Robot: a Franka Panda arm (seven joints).
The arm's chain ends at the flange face. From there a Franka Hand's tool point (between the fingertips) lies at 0.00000 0.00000 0.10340 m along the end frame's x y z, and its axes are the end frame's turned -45 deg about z.
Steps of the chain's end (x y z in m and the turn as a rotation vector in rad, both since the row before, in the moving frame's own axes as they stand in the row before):
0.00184 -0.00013 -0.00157 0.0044 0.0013 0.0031
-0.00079 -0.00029 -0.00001 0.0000 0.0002 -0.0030
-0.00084 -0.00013 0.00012 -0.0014 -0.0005 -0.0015
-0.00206 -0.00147 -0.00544 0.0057 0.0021 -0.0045
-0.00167 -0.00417 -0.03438 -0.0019 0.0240 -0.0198
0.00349 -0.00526 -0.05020 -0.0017 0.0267 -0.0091
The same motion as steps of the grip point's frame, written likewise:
0.00181 0.00098 -0.00157 0.0022 0.0040 0.0031
-0.00034 -0.00075 -0.00001 -0.0001 0.0001 -0.0030
-0.00064 -0.00062 0.00012 -0.0006 -0.0013 -0.0015
0.00015 -0.00276 -0.00544 0.0025 0.0055 -0.0045
0.00340 -0.00225 -0.03441 -0.0183 0.0156 -0.0198
0.00802 0.00082 -0.05024 -0.0201 0.0177 -0.0091

